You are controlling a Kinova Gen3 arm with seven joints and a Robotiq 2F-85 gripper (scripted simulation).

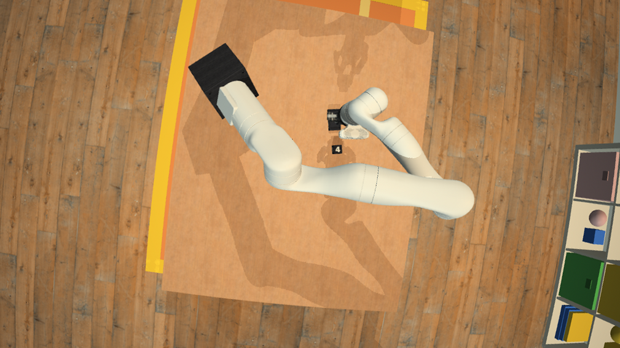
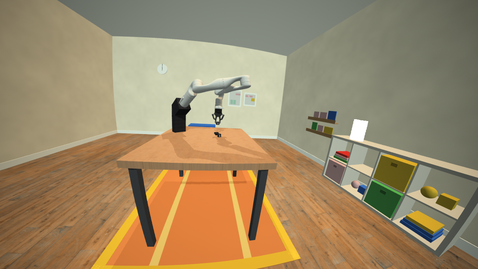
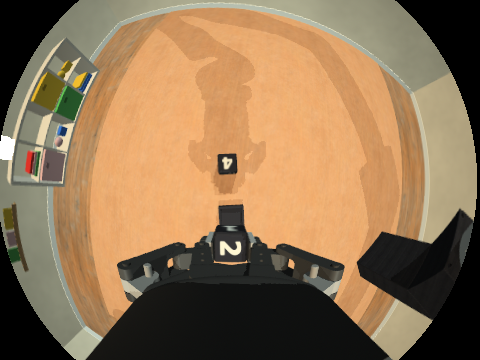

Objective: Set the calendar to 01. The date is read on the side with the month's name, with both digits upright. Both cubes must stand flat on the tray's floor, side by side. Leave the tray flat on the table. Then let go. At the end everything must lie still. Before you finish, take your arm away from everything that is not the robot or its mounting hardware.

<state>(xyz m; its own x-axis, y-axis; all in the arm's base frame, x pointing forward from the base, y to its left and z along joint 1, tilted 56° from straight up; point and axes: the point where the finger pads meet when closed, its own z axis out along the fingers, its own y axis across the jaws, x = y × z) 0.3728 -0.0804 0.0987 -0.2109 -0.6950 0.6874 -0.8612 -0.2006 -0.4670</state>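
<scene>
Right now my hand is 13 cm above the black calendar tray and 1 cm to the right of it. From my hand the other things lie so: black digit cube 1 cm below.
</scene>
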